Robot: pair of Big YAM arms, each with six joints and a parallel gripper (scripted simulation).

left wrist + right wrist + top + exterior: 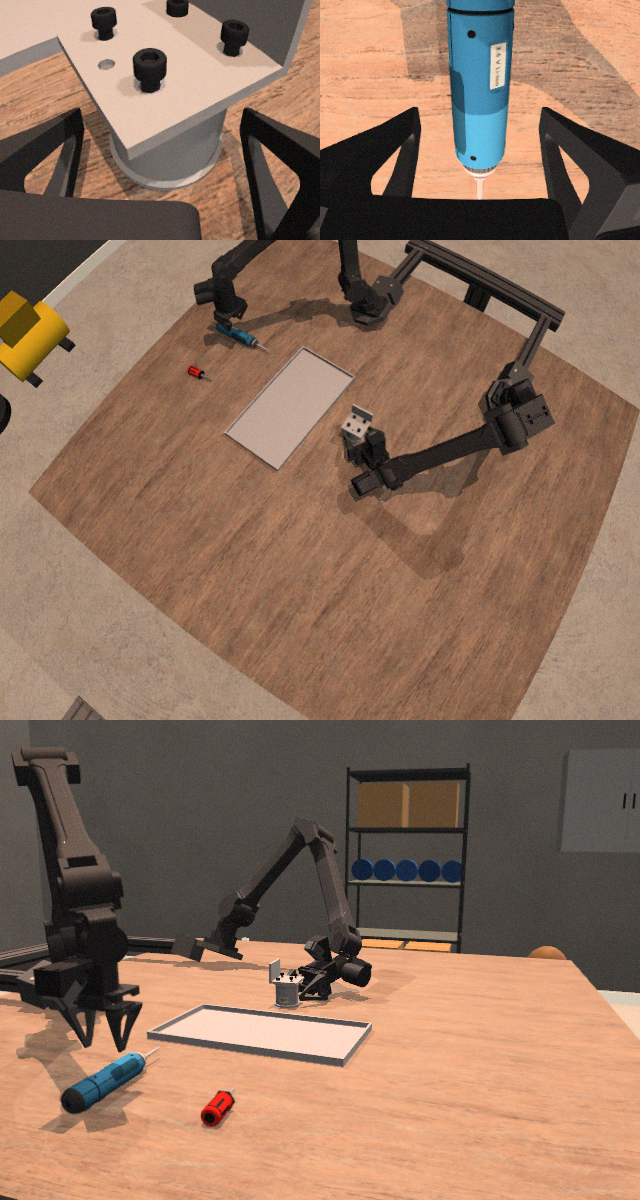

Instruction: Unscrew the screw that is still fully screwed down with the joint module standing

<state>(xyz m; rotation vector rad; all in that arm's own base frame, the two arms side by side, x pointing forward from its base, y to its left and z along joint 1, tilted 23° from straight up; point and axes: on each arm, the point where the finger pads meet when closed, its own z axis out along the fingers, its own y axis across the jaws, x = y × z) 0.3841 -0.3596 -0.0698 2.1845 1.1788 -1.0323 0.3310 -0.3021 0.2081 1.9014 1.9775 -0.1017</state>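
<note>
The joint module lies 1 cm behind my left hand and 1 cm to the right of it. Round my left hand: shallow grey tray: 5 cm ahead, 23 cm to the right, 2 cm below; then pale l-shaped bracket: 1 cm behind, 1 cm to the right, 5 cm above; then red manual screwdriver: 17 cm ahead, 56 cm to the right, 1 cm below.
</note>
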